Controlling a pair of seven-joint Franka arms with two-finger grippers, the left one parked.
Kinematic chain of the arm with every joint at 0, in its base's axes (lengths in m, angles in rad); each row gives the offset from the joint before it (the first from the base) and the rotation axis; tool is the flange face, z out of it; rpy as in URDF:
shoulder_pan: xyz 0 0 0.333 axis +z
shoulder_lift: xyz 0 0 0 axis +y
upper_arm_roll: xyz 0 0 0.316 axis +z
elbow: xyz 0.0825 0 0 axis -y
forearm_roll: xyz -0.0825 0 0.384 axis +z
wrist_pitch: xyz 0 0 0 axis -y
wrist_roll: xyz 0.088 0 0 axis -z
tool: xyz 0 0 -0.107 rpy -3.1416 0 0
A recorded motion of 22 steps. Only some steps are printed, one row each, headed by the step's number.
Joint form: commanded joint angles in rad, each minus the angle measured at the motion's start. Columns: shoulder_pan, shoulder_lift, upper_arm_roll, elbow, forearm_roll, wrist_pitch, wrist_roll.
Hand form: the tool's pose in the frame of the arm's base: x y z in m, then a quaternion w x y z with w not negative. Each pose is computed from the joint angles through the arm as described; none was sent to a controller.
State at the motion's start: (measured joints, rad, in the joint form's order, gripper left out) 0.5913 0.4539 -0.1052 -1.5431 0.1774 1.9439 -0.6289
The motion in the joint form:
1: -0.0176 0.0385 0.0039 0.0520 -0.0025 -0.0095 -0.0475
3: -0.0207 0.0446 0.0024 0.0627 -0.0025 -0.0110 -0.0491
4: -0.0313 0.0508 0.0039 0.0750 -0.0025 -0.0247 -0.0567
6: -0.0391 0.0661 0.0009 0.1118 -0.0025 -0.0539 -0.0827
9: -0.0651 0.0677 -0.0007 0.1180 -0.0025 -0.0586 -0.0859
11: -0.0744 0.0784 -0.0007 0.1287 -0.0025 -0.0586 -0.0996
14: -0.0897 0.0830 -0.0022 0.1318 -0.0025 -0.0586 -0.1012
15: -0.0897 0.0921 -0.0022 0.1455 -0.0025 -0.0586 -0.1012
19: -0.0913 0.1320 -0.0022 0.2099 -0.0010 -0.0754 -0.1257
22: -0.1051 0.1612 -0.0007 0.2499 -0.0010 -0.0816 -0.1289
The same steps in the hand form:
1: 0.6038 0.3340 0.3846 0.05894 -0.85259 -0.51897 0.01702
3: 0.6070 0.3326 0.3853 0.05831 -0.85315 -0.51816 0.01531
4: 0.6108 0.3279 0.3857 0.05924 -0.85305 -0.51812 0.01859
6: 0.6173 0.3248 0.3900 0.05941 -0.84771 -0.52670 0.02134
9: 0.6264 0.3083 0.3914 0.05941 -0.85382 -0.51677 0.02048
11: 0.6314 0.3038 0.3890 0.05914 -0.85256 -0.51889 0.01986
14: 0.6370 0.2937 0.3873 0.05883 -0.85642 -0.51252 0.02010
15: 0.6395 0.2952 0.3873 0.05811 -0.85624 -0.51298 0.01789
19: 0.6492 0.3007 0.3880 0.05715 -0.84901 -0.52511 0.01345
22: 0.6592 0.2966 0.3854 0.05622 -0.85067 -0.52257 0.01091

